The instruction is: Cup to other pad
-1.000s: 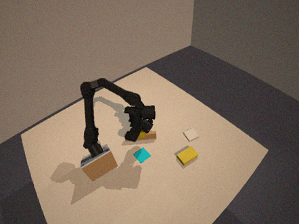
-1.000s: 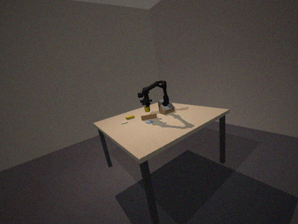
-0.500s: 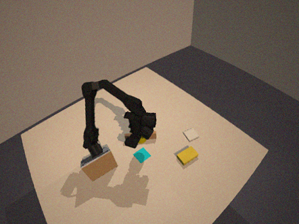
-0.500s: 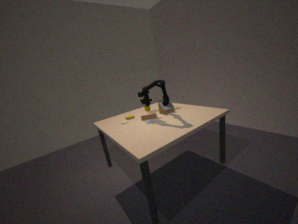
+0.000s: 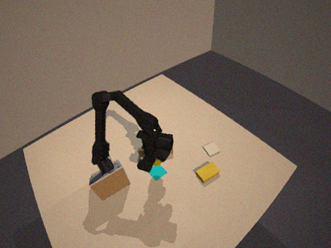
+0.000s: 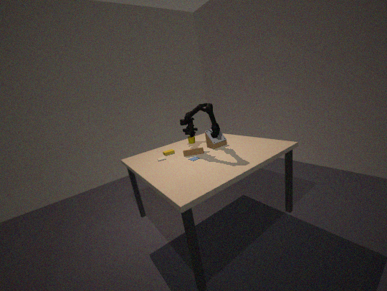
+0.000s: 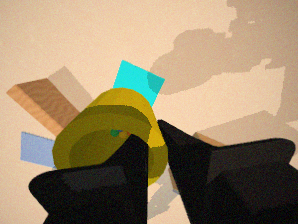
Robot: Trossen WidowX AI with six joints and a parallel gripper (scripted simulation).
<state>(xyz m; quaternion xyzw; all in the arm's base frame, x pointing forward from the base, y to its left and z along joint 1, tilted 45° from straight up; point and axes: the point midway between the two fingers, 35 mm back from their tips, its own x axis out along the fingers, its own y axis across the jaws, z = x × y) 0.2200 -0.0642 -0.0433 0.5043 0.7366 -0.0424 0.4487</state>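
Now: gripper tip 1 cm short of the cyan pad, 1 cm to the right of it and 13 cm above it. Also, from my gripper tip: yellow cup 2 cm ahead, 2 cm to the left; wooden bar 7 cm ahead, 12 cm to the left, 10 cm below; light blue pad 12 cm ahead, 23 cm to the left, 13 cm below.
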